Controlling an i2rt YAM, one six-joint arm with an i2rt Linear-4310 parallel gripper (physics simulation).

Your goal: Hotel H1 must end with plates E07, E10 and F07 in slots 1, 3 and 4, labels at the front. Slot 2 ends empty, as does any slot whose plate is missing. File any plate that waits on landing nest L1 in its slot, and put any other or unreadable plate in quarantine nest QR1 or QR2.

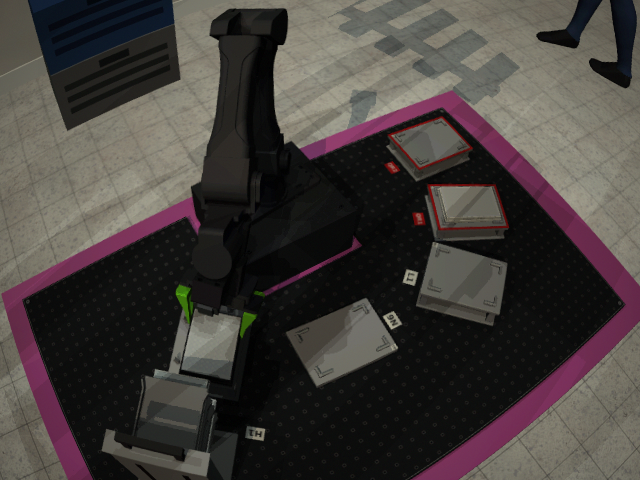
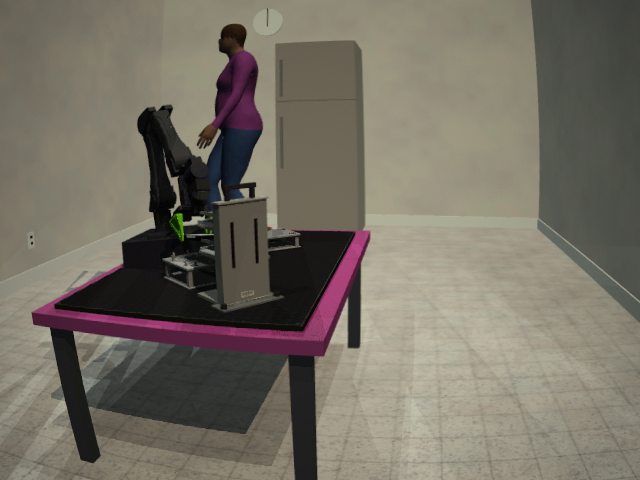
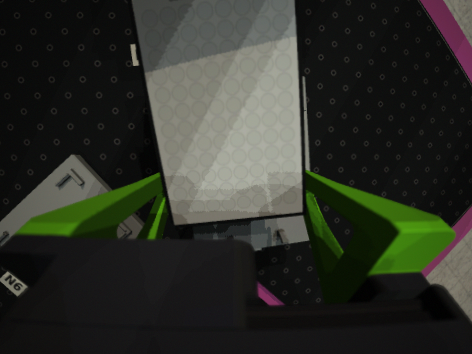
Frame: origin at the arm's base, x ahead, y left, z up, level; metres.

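Where they show: gripper, fingertip midpoint: (image 1: 215, 329) (image 2: 196, 241) (image 3: 235, 177); arm's base at its link origin: (image 1: 269, 197) (image 2: 164, 232).
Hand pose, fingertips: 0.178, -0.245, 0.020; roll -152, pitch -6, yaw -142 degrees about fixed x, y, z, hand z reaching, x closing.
Observation:
Each offset is from my fingertips to the top centre of the thing, as dx, dy, dz. "*": to the spot under its first point.
My gripper (image 1: 215, 329) (image 2: 195, 236) (image 3: 235, 177) is shut on a pale microplate @(+0.028, -0.025, +0.035) (image 1: 211, 351) (image 3: 230, 125), its green fingers at the two long sides. The plate is level above a low stand (image 1: 178, 343) (image 2: 186, 264), on the arm side of hotel H1 (image 1: 110, 442) (image 2: 242, 258). Shelves or plates show in the hotel; which slots are filled cannot be told. No plate label is readable. Landing nest L1 @(+0.171, +0.440, -0.056) (image 1: 465, 276) is bare. Quarantine nest QR1 @(* +0.084, +0.558, -0.106) (image 1: 468, 231) bears a plate @(+0.052, +0.584, -0.058) (image 1: 470, 203); QR2 @(-0.129, +0.659, -0.066) (image 1: 431, 142) is bare.
The flat nest N6 @(+0.106, +0.188, -0.094) (image 1: 341, 341) (image 3: 42, 200) lies bare between the hotel and L1. The robot base (image 1: 305, 222) (image 2: 147, 250) stands at the table's edge. The hotel has a black handle @(* +0.175, -0.207, +0.181) (image 1: 149, 445) (image 2: 240, 186) on top. A person (image 2: 240, 98) stands beyond the table.

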